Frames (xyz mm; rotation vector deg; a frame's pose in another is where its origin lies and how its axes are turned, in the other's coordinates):
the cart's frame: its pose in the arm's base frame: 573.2 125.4 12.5 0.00 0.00 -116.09
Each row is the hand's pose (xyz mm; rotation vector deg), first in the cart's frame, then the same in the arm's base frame.
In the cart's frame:
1: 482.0 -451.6 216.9 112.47 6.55 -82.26
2: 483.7 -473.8 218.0 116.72 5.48 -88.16
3: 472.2 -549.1 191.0 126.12 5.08 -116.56
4: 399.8 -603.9 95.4 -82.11 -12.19 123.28
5: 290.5 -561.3 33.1 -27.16 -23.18 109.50
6: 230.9 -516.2 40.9 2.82 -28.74 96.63
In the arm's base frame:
1: -44.4 -108.9 229.4 -67.03 94.72 89.82
2: -65.0 -100.6 230.5 -64.90 93.93 82.26
3: -127.6 -57.2 203.5 -56.27 82.61 57.12
4: -145.0 31.9 107.9 -42.51 49.95 23.57
5: -58.7 111.4 45.6 -28.93 9.16 -3.48
6: 8.1 145.0 53.4 -20.29 -15.61 -17.36

